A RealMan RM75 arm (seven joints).
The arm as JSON. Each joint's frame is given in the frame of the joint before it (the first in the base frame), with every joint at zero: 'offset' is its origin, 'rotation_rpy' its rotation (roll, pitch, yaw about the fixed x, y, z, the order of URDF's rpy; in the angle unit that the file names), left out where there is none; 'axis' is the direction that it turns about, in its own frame. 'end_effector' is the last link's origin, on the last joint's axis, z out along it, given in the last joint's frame.
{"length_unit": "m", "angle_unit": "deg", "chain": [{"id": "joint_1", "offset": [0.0, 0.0, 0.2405], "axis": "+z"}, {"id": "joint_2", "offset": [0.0, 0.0, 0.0], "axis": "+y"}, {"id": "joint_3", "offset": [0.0, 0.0, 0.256], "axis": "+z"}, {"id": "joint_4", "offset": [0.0, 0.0, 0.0], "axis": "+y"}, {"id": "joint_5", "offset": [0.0, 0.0, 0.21], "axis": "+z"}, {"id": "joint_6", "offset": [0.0, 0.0, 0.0], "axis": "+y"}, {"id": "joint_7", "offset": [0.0, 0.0, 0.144], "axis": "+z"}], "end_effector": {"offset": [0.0, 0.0, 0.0]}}
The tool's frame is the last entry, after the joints.
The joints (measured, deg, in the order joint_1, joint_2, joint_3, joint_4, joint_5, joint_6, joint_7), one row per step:
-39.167 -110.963 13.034 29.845 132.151 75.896 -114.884
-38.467 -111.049 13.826 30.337 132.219 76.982 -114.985
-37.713 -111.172 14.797 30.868 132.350 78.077 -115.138
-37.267 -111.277 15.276 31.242 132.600 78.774 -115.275
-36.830 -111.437 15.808 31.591 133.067 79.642 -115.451
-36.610 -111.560 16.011 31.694 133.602 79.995 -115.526
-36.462 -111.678 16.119 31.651 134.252 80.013 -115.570
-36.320 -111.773 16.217 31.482 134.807 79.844 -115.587
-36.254 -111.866 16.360 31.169 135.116 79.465 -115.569
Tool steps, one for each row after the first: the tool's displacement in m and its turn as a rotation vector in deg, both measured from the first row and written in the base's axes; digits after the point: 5 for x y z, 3 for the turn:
-0.00209 -0.00508 -0.00101 -1.059 0.170 -0.223
-0.00435 -0.01065 -0.00259 -2.317 0.434 -0.413
-0.00583 -0.01422 -0.00364 -3.139 0.610 -0.464
-0.00709 -0.01846 -0.00575 -4.324 0.785 -0.558
-0.00830 -0.02105 -0.00766 -5.100 1.005 -0.475
-0.00993 -0.02310 -0.00984 -5.755 1.345 -0.218
-0.01175 -0.02486 -0.01207 -6.279 1.656 0.124
-0.01304 -0.02580 -0.01449 -6.613 1.859 0.441

